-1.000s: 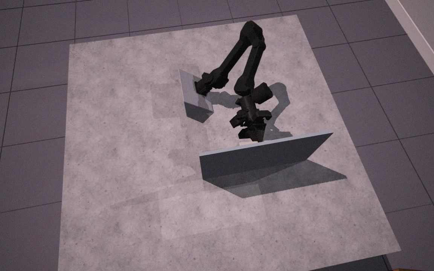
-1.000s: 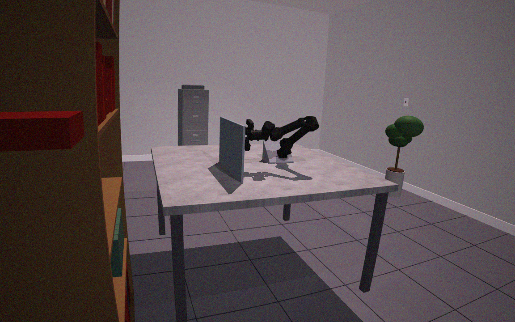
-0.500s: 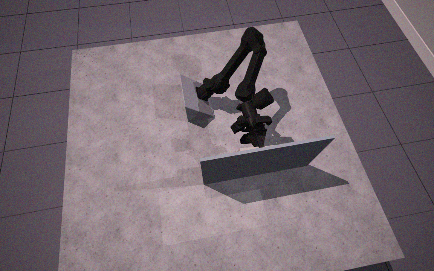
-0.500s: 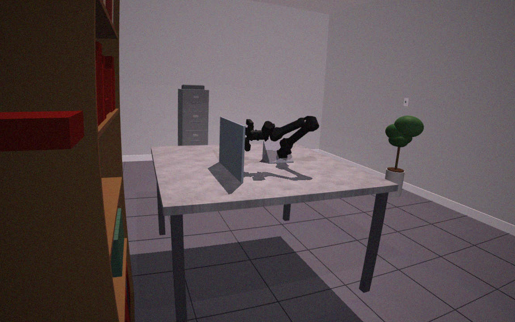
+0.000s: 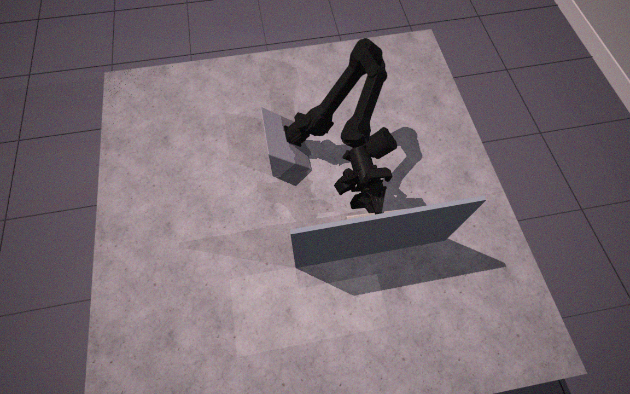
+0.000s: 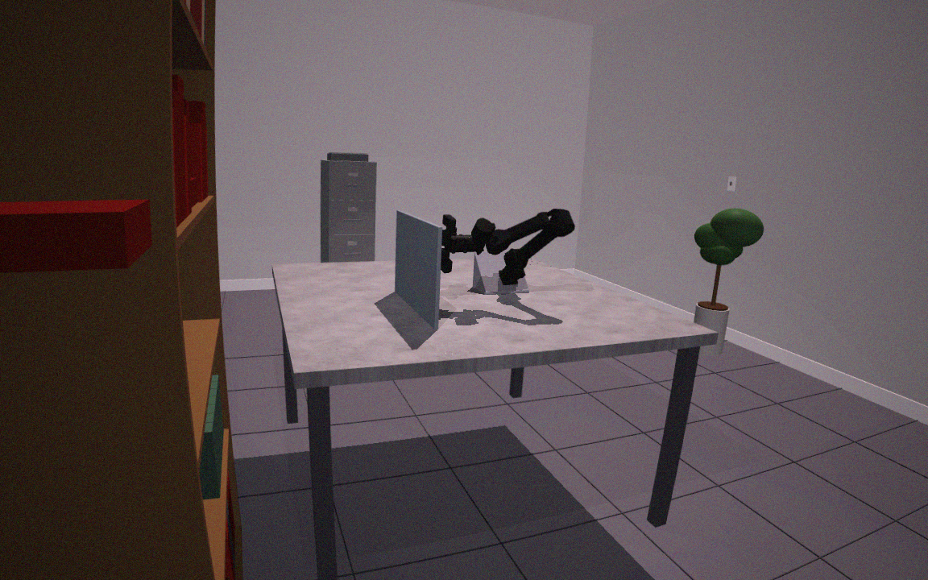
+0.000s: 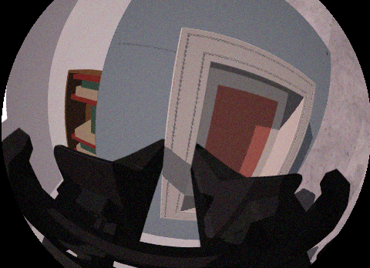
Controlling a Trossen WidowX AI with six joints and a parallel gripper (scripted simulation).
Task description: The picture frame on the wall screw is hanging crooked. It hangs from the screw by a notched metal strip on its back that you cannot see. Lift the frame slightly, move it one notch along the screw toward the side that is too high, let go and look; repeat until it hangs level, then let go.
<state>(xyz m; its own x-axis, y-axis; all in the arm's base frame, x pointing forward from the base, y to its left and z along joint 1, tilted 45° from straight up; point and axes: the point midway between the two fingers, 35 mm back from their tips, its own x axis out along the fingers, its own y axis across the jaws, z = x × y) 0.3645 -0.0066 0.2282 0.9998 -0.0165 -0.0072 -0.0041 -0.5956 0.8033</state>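
Right now the picture frame is 50 mm below my gripper tip and 10 mm to the right of it. Also, from my gripper tip: wall panel 60 mm below, 20 mm ahead, 10 mm to the left.
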